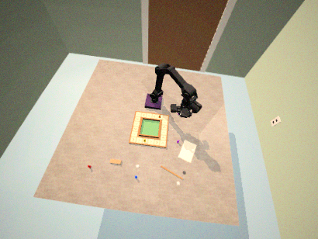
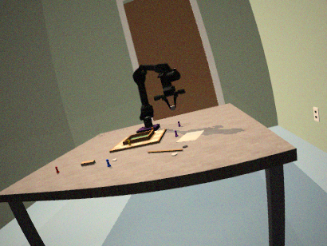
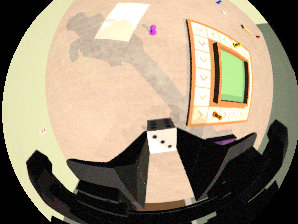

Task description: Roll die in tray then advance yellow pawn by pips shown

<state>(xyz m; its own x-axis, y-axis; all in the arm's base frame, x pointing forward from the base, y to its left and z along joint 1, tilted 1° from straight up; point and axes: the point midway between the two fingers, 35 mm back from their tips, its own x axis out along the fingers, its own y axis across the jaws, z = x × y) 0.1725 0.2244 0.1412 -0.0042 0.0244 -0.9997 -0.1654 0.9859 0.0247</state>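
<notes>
My gripper tip is 24 cm to the left of the yellow pawn, 21 cm short of it and 10 cm above it. From my gripper tip the other things lie so: pencil (41 cm ahead, 13 cm below, 1 cm to the right); white sheet (23 cm ahead, 13 cm below, 9 cm to the left); green tray (22 cm to the right, 12 cm below, 10 cm ahead).
</notes>
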